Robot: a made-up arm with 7 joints.
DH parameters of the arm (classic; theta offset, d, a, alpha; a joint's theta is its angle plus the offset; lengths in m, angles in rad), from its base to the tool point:
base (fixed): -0.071 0 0 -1.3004
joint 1: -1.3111 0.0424 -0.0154 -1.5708
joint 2: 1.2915 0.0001 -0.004 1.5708
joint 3: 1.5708 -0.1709 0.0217 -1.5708
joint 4: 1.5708 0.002 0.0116 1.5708
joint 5: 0 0.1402 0.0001 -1.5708
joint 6: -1.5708 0 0.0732 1.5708
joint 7: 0 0.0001 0 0
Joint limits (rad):
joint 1: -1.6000..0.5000
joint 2: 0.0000..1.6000
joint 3: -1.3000..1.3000
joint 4: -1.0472..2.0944
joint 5: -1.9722..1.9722
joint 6: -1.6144..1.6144
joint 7: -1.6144..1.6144
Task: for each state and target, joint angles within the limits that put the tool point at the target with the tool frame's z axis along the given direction. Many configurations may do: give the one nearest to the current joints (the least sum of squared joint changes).
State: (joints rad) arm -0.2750 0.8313 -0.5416 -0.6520 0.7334 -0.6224 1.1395
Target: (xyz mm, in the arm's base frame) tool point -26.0 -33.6 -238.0 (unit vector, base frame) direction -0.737 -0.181 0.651
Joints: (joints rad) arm 0.2304 0.6814 -1.0709 -0.2417 1.1334 -0.4486 1.1395
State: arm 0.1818 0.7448 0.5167 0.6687 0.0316 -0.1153 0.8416
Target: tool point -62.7 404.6 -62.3 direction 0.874 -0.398 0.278
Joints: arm 0.5000 1.0381 1.2520 1.1594 0.3028 -0.5579 0.8416
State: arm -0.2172 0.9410 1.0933 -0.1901 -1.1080 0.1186 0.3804
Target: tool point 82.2 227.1 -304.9 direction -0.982 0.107 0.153
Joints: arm -0.3888 0.0339 1.3000 0.6905 -1.5128 -0.3741 0.3804
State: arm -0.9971 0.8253 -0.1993 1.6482 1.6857 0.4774 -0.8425
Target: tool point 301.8 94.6 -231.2 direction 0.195 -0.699 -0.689
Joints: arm -1.0733 0.1722 -0.1646 1.5818 1.6265 0.6377 -0.8425
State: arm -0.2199 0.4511 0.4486 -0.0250 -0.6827 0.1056 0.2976
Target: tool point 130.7 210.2 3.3 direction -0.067 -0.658 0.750
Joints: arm 0.1997 0.7399 0.9224 -0.7425 -0.3462 0.4190 0.2976
